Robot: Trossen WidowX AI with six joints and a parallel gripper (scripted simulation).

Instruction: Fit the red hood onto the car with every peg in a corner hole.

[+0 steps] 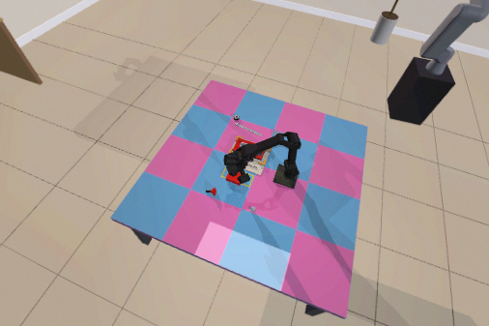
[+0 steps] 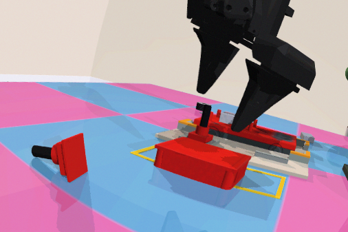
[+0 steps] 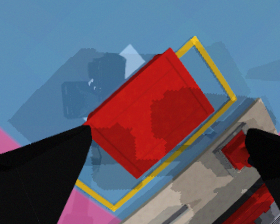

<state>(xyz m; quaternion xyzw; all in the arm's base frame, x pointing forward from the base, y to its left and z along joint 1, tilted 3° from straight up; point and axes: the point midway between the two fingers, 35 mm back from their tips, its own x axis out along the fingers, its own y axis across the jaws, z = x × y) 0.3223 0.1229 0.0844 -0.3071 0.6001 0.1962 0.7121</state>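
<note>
Right now the red hood is 6 cm below my gripper tip. From my gripper tip the other things lie so: grey jig 3 cm behind, 21 cm to the right, 6 cm below; then grey engine block 24 cm to the right, 5 cm below.
</note>
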